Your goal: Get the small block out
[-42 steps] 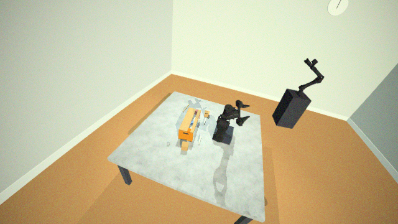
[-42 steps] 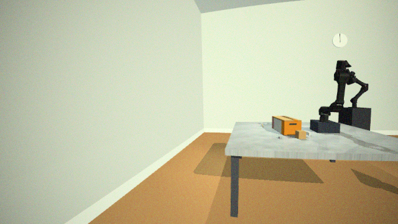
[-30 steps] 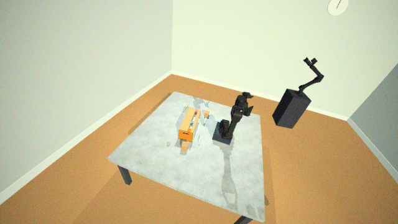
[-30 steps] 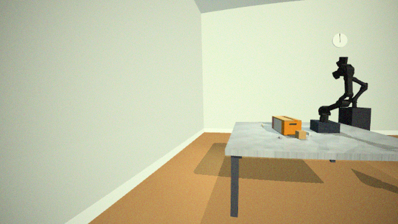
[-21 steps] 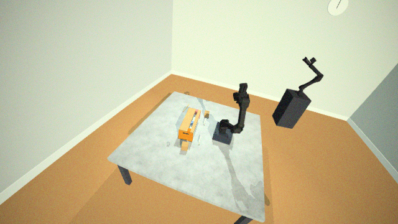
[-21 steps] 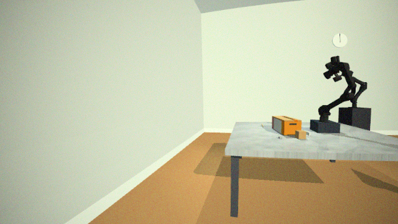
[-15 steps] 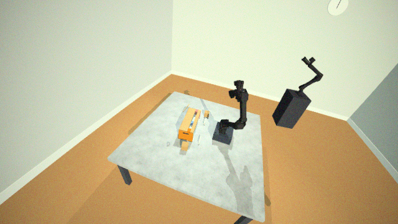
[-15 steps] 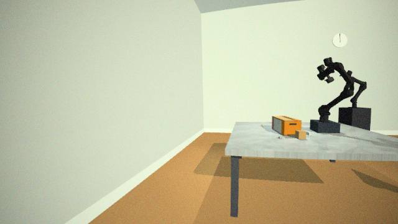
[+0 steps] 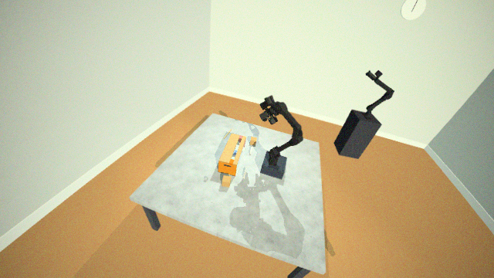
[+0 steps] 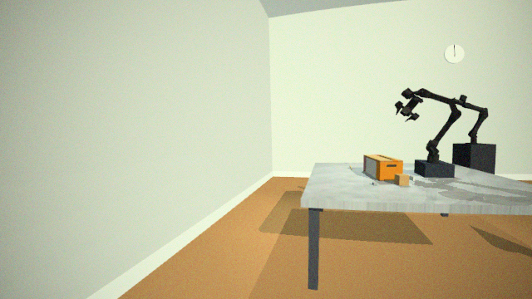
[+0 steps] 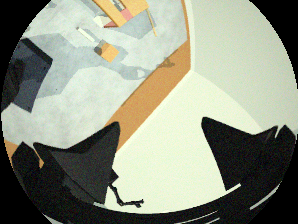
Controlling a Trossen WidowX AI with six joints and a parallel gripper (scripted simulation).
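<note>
Now: gripper tip 190 mm short of the light-blue block, 170 mm to the right of it and 330 mm above it. From my gripper tip the other things lie so: grey metal piece 360 mm ahead, 440 mm to the left, 410 mm below; then box 170 mm ahead, 160 mm to the left, 350 mm below; then thin stick 330 mm ahead, 190 mm to the right, 410 mm below.
</note>
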